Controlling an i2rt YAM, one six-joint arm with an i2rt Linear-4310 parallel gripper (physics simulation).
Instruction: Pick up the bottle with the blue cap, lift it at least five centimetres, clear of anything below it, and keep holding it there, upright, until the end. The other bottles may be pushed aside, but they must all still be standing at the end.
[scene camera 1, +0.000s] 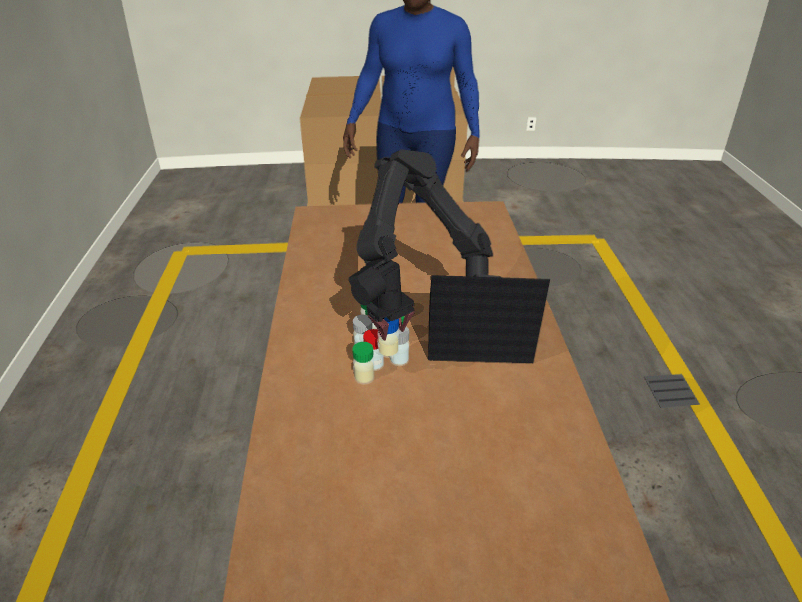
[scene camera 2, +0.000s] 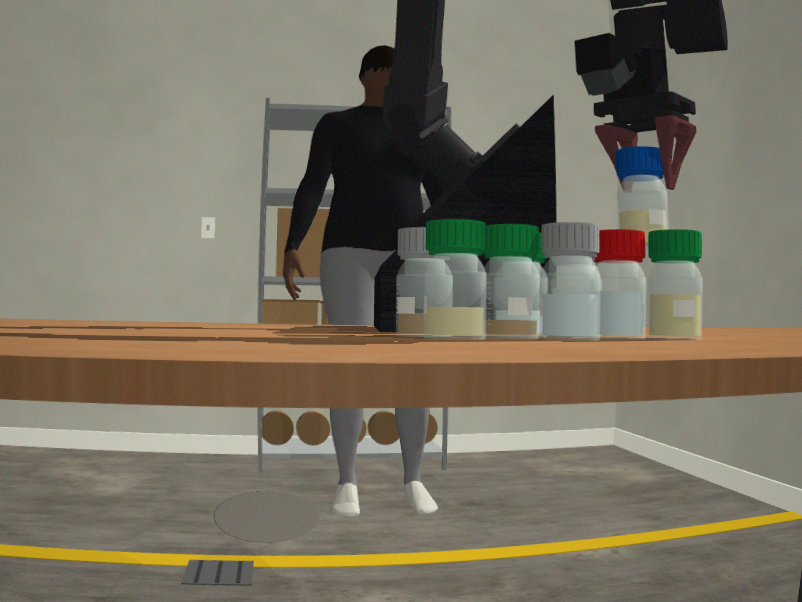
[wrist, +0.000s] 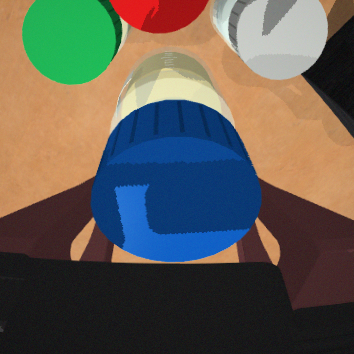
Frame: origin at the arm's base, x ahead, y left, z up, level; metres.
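Seen in the pictures: gripper, fingertip midpoint: (scene camera 1: 392, 335) (scene camera 2: 648, 190) (wrist: 175, 177); arm's base, origin of the base link: (scene camera 1: 476, 285) (scene camera 2: 469, 179).
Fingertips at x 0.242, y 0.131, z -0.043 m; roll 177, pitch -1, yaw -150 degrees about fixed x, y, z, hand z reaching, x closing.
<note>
Offsets run from my fingertips to a thing's middle.
The blue-capped bottle {dx +0.010, dy -0.015, dz -0.012 m} (scene camera 1: 388, 345) (scene camera 2: 641, 195) (wrist: 175, 200) hangs upright, well above the table, with pale yellow contents. My gripper (scene camera 1: 395, 328) (scene camera 2: 648, 184) (wrist: 175, 177) is shut on it from above, one finger on each side around the cap and neck. In scene camera 2 its base is hidden behind the red-capped bottle {dx +0.046, dy -0.067, dz -0.107 m} (scene camera 1: 371, 338) (scene camera 2: 621, 291) (wrist: 160, 12) and a green-capped bottle {dx +0.077, dy -0.018, dz -0.107 m} (scene camera 1: 363, 366) (scene camera 2: 675, 285) (wrist: 70, 40), which both stand on the table. A grey-capped bottle {dx -0.025, dy -0.079, dz -0.107 m} (scene camera 1: 401, 351) (wrist: 282, 37) stands on the panel side.
Another grey-capped bottle {dx +0.072, dy -0.134, dz -0.107 m} (scene camera 2: 571, 285) stands upright beside the red-capped one in scene camera 2. Further left there, two green-capped bottles {dx +0.047, dy -0.237, dz -0.107 m} (scene camera 2: 455, 285) {dx +0.036, dy -0.179, dz -0.107 m} (scene camera 2: 511, 285) and a grey-capped one {dx -0.023, dy -0.248, dz -0.107 m} (scene camera 2: 413, 285) stand upright. A black panel (scene camera 1: 489, 320) (scene camera 2: 521, 181) stands on the table (scene camera 1: 421, 486) (scene camera 2: 259, 382).
</note>
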